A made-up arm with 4 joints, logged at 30 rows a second.
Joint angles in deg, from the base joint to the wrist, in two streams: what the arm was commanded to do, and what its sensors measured. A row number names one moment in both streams.
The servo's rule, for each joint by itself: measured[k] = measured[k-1] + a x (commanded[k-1-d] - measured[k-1]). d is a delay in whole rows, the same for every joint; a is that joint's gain. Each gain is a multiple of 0.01, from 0.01 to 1. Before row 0 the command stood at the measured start. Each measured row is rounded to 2 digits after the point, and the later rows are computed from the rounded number. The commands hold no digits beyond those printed.
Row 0, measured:
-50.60 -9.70 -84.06 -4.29
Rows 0 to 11, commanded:
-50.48 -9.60 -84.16 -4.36
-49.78 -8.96 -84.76 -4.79
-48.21 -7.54 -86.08 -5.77
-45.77 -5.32 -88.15 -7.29
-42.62 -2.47 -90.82 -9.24
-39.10 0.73 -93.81 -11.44
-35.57 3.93 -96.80 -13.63
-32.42 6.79 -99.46 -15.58
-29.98 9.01 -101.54 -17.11
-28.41 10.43 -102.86 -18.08
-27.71 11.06 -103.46 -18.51
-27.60 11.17 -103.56 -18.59
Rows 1 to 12, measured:
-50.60 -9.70 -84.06 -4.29
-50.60 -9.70 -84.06 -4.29
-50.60 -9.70 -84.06 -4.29
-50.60 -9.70 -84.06 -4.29
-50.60 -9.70 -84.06 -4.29
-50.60 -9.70 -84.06 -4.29
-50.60 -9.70 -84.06 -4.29
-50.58 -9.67 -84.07 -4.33
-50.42 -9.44 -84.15 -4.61
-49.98 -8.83 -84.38 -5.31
-49.14 -7.71 -84.83 -6.50
-47.84 -6.03 -85.55 -8.14
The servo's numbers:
d 7
a 0.20 0.32 0.12 0.60

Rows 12 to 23, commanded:
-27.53 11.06 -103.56 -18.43
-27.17 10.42 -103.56 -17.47
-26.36 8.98 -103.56 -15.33
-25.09 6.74 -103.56 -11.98
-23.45 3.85 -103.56 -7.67
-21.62 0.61 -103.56 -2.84
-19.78 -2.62 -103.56 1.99
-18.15 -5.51 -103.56 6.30
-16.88 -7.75 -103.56 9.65
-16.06 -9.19 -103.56 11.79
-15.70 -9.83 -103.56 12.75
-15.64 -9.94 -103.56 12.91
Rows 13 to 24, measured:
-46.09 -3.87 -86.54 -10.12
-43.99 -1.37 -87.77 -12.23
-41.68 1.24 -89.17 -14.24
-39.34 3.73 -90.65 -15.96
-37.15 5.87 -92.12 -17.23
-35.26 7.53 -93.48 -18.00
-33.73 8.69 -94.69 -18.35
-32.49 9.45 -95.75 -18.40
-31.43 9.76 -96.69 -17.84
-30.42 9.51 -97.51 -16.33
-29.35 8.62 -98.24 -13.72
-28.17 7.09 -98.88 -10.09

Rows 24 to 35, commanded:
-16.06 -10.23 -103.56 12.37
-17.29 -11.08 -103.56 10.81
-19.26 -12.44 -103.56 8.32
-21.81 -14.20 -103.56 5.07
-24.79 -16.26 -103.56 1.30
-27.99 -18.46 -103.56 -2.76
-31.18 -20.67 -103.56 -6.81
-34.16 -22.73 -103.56 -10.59
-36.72 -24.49 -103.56 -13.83
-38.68 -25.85 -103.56 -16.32
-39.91 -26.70 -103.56 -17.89
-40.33 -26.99 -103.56 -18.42
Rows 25 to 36, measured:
-26.86 5.02 -99.44 -5.74
-25.44 2.58 -99.93 -1.10
-23.98 -0.01 -100.37 3.34
-22.56 -2.49 -100.75 7.13
-21.26 -4.63 -101.09 9.93
-20.15 -6.29 -101.39 11.62
-19.25 -7.46 -101.65 12.39
-18.61 -8.35 -101.88 12.38
-18.35 -9.22 -102.08 11.44
-18.53 -10.25 -102.26 9.57
-19.19 -11.51 -102.42 6.87
-20.31 -13.03 -102.56 3.53

